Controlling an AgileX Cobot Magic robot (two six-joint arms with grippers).
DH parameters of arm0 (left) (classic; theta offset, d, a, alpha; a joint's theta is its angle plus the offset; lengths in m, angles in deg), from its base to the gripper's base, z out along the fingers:
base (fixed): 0 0 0 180
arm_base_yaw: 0 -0.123 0 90
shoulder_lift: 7.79 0 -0.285 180
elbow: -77.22 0 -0.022 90
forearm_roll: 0 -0.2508 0 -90
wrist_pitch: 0 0 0.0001 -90
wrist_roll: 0 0.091 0 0
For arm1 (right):
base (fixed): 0 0 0 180
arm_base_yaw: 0 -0.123 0 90
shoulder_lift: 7.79 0 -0.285 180
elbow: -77.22 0 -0.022 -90
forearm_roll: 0 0.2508 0 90
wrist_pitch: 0 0 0.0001 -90
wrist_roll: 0 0.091 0 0
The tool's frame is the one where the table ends.
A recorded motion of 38 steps. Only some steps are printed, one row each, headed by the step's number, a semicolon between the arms.
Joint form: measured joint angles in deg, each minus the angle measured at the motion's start. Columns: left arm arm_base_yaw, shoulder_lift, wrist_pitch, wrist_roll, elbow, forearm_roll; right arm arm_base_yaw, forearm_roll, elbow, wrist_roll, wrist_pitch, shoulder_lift.
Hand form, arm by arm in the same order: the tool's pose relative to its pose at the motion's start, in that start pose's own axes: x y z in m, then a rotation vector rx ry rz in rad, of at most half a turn. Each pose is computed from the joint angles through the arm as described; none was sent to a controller.
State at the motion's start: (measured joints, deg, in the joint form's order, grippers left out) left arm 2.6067 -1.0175 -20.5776 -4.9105 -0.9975 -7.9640; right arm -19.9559 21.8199 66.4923 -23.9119 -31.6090 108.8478
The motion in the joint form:
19: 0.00 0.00 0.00 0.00 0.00 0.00; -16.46 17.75 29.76 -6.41 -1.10 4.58
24: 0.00 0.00 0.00 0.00 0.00 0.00; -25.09 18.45 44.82 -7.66 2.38 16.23
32: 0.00 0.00 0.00 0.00 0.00 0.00; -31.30 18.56 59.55 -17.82 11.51 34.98
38: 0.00 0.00 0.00 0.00 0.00 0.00; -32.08 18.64 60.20 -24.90 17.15 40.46
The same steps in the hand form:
19: 0.0000 0.0000 0.0000 0.0000 0.0000 0.0000; -0.1172 0.1484 -0.0582 -0.3235 -0.4159 -0.1945
24: 0.0000 0.0000 0.0000 0.0000 0.0000 0.0000; -0.1386 0.2257 -0.0226 -0.4057 -0.4975 -0.3151
32: 0.0000 0.0000 0.0000 0.0000 0.0000 0.0000; -0.1334 0.2791 0.0805 -0.3598 -0.5853 -0.5080
38: 0.0000 0.0000 0.0000 0.0000 0.0000 0.0000; -0.1207 0.2779 0.1260 -0.2782 -0.6069 -0.6024

